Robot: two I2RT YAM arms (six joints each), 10 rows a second.
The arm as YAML. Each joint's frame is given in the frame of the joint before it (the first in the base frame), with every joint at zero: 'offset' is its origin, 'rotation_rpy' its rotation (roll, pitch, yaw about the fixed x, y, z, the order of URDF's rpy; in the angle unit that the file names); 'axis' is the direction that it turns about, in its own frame. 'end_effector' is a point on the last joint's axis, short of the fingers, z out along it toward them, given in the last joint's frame.
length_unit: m
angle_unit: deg
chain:
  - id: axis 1
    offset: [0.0, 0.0, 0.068]
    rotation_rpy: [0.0, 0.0, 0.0]
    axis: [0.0, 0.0, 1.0]
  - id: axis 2
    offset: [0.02, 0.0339, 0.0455]
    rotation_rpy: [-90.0, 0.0, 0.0]
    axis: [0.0, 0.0, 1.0]
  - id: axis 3
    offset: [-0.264, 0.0, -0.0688]
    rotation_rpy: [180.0, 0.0, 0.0]
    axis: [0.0, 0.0, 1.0]
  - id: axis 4
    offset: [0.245, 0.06, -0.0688]
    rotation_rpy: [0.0, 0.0, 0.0]
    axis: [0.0, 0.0, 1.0]
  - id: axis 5
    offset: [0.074, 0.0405, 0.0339]
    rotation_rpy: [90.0, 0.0, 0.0]
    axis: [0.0, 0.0, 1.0]
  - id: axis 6
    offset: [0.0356, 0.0, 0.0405]
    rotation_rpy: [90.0, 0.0, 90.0]
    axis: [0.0, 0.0, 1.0]
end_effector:
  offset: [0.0, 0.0, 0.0]
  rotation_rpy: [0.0, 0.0, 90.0]
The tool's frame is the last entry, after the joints.
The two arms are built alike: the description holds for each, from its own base.
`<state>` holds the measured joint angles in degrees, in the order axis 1, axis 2, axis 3, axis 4, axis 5, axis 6, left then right.
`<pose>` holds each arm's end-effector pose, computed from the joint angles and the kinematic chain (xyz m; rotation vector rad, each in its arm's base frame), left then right.
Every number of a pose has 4 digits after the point. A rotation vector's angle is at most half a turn.
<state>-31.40 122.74 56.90 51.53 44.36 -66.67 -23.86 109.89 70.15 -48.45 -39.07 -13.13</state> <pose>0.3405 -0.2370 0.1120 -0.0023 2.2070 -1.7967 0.3198 -0.1169 0.1497 0.2421 2.7427 0.9126</pose>
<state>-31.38 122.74 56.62 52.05 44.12 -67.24 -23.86 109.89 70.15 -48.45 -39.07 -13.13</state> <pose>0.3400 -0.2364 0.1116 -0.0147 2.2050 -1.7994 0.3198 -0.1169 0.1497 0.2421 2.7427 0.9126</pose>
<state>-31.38 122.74 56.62 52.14 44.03 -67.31 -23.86 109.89 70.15 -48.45 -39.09 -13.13</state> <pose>0.3401 -0.2364 0.1118 -0.0165 2.2034 -1.7992 0.3198 -0.1169 0.1497 0.2420 2.7424 0.9131</pose>
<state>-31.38 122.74 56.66 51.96 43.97 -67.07 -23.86 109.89 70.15 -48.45 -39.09 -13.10</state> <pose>0.3402 -0.2365 0.1116 -0.0144 2.2041 -1.7956 0.3198 -0.1169 0.1497 0.2428 2.7425 0.9132</pose>
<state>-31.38 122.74 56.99 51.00 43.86 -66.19 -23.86 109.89 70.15 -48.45 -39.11 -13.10</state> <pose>0.3410 -0.2369 0.1114 -0.0063 2.2093 -1.7832 0.3198 -0.1169 0.1497 0.2427 2.7422 0.9136</pose>
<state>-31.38 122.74 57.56 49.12 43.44 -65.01 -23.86 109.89 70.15 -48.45 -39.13 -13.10</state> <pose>0.3424 -0.2375 0.1108 -0.0048 2.2237 -1.7607 0.3198 -0.1169 0.1497 0.2427 2.7420 0.9141</pose>
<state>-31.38 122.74 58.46 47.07 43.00 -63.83 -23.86 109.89 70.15 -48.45 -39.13 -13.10</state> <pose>0.3448 -0.2388 0.1113 -0.0013 2.2351 -1.7386 0.3198 -0.1169 0.1497 0.2427 2.7420 0.9141</pose>
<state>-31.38 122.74 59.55 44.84 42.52 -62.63 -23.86 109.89 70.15 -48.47 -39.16 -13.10</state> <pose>0.3477 -0.2403 0.1124 0.0025 2.2462 -1.7156 0.3198 -0.1169 0.1497 0.2429 2.7419 0.9149</pose>
